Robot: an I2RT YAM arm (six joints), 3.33 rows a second.
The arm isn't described. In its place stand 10 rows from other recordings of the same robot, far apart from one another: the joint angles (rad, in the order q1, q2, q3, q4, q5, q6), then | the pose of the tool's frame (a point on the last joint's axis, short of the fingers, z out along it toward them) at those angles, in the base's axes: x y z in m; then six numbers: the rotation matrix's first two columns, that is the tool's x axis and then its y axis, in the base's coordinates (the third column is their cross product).
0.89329, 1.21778, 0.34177, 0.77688, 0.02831, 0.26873 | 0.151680 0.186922 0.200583 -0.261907 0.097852 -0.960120 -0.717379 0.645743 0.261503
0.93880, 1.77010, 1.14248, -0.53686, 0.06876, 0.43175 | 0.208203 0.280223 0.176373 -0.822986 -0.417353 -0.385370 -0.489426 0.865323 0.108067
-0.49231, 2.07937, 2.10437, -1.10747, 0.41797, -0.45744 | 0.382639 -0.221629 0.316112 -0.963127 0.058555 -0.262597 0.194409 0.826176 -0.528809
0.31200, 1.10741, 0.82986, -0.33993, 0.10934, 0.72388 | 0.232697 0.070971 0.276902 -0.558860 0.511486 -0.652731 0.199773 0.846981 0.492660
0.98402, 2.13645, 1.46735, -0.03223, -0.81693, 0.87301 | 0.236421 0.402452 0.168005 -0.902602 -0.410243 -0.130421 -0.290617 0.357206 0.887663
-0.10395, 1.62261, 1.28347, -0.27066, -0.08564, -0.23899 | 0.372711 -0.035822 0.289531 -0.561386 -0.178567 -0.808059 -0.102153 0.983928 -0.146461
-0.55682, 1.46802, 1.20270, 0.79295, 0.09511, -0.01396 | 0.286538 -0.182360 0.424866 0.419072 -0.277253 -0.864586 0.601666 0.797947 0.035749
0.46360, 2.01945, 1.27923, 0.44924, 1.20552, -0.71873 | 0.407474 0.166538 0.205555 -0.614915 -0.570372 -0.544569 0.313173 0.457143 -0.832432
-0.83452, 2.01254, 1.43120, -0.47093, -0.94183, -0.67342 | 0.301777 -0.290114 0.185300 -0.559957 0.071488 -0.825432 -0.233373 0.942322 0.239928
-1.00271, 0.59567, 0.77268, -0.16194, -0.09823, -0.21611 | 0.079067 -0.117387 0.365475 -0.160648 -0.144944 -0.976311 0.769563 0.600984 -0.215851
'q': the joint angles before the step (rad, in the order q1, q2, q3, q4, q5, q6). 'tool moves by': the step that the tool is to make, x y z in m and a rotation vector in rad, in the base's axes. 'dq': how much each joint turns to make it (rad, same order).
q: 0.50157 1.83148 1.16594 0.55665 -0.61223 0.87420
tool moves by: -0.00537 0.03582 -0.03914 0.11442 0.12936 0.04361
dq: 0.07979 0.13349 -0.02160 0.21782 0.02320 0.20253
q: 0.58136 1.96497 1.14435 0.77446 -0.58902 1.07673
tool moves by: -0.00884 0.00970 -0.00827 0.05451 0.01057 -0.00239
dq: 0.03217 0.02460 -0.03059 0.11041 0.03361 0.06143
